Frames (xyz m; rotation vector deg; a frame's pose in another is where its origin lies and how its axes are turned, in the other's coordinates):
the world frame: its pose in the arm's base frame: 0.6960 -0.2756 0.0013 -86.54 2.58 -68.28
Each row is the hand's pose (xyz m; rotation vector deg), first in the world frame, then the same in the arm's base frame.
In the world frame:
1: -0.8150 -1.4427 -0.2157 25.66 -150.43 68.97
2: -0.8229 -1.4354 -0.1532 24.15 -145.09 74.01
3: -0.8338 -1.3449 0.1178 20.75 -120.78 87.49
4: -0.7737 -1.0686 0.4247 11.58 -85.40 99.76
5: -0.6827 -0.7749 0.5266 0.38 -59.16 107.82
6: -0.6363 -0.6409 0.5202 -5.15 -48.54 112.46
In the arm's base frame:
1: -0.6459 0.5620 0.5396 -62.60 -47.01 109.53
2: -0.6034 0.6090 0.5397 -63.10 -40.87 107.54
3: -0.3751 0.7786 0.5105 -64.35 -19.75 94.22
4: 0.0152 0.8667 0.3918 -65.69 9.62 73.87
5: 0.2914 0.7831 0.2447 -65.21 33.81 60.61
6: 0.3840 0.7041 0.1717 -63.54 44.94 56.95

